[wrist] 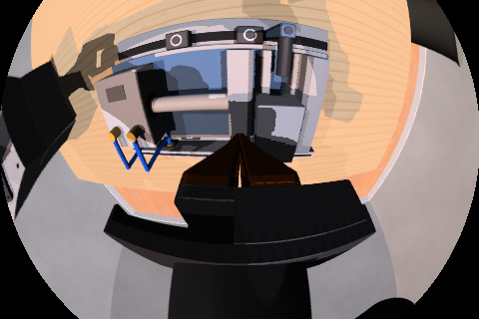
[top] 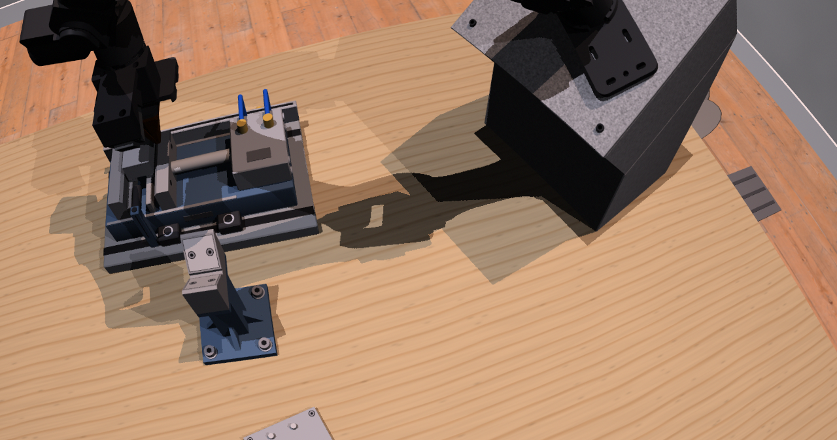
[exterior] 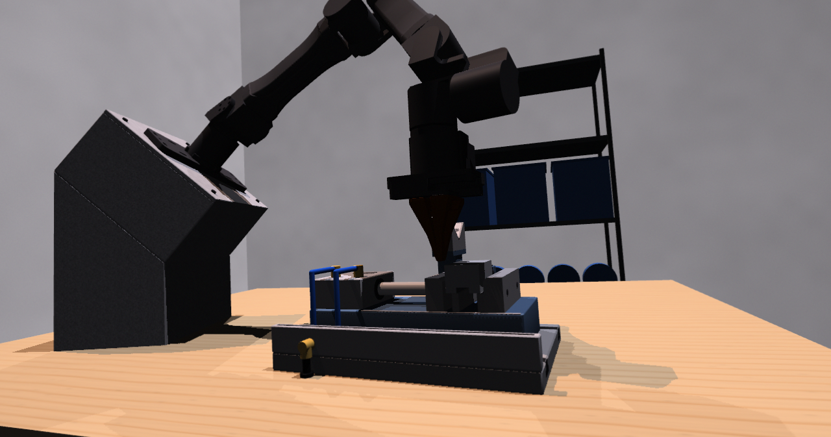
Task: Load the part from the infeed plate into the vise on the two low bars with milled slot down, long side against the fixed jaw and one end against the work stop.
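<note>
The grey part lies 30 mm ahead of my hand and 30 mm below it. Round my hand: moving jaw (20 mm to the left, 40 mm below); cylinder rod (50 mm behind, 10 mm to the left, 40 mm below); fixed jaw (60 mm ahead, 30 mm to the left, 40 mm below).
</note>
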